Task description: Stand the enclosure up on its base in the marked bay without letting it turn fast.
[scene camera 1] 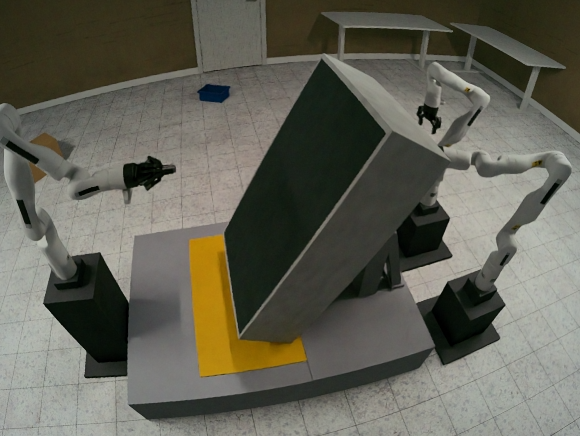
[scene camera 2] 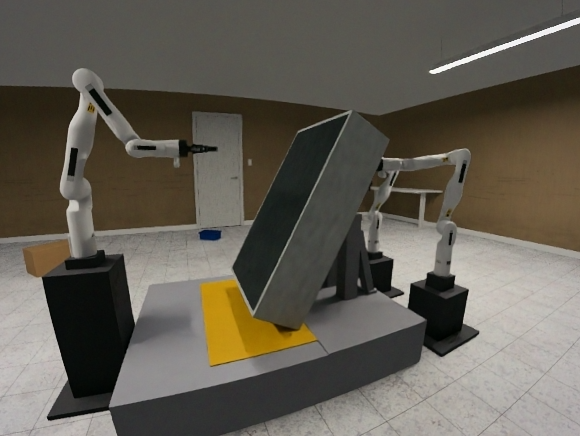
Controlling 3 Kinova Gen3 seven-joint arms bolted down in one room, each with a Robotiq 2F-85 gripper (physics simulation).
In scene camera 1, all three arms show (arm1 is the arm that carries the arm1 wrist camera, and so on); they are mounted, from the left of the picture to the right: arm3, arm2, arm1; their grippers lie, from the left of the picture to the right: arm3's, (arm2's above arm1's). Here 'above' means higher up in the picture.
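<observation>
The enclosure (scene camera 1: 345,215) (scene camera 2: 320,220), a large grey box with a dark face, is tilted, its top leaning right and its lower end over the yellow marked bay (scene camera 1: 215,350) (scene camera 2: 220,345). Whether it touches the dark stand (scene camera 1: 370,275) (scene camera 2: 347,265) is hidden. Arm3's gripper (scene camera 1: 172,169) is shut and empty, left of the enclosure and apart from it. Arm2's gripper (scene camera 1: 428,126) is open, beyond the enclosure's upper right. Arm1's fingers are hidden behind the enclosure's upper right edge. In scene camera 2, the left arm's gripper (scene camera 2: 216,149) points at the enclosure; the right arms' fingers are hidden.
A grey platform (scene camera 1: 155,270) (scene camera 2: 160,360) carries the bay and stand. Black pedestals (scene camera 1: 85,305) (scene camera 1: 425,230) (scene camera 1: 467,310) bear the arms. A blue bin (scene camera 1: 214,93) (scene camera 2: 210,235) and a brown box (scene camera 1: 47,145) (scene camera 2: 47,257) are on the floor. White tables (scene camera 1: 385,21) (scene camera 1: 510,44) stand behind.
</observation>
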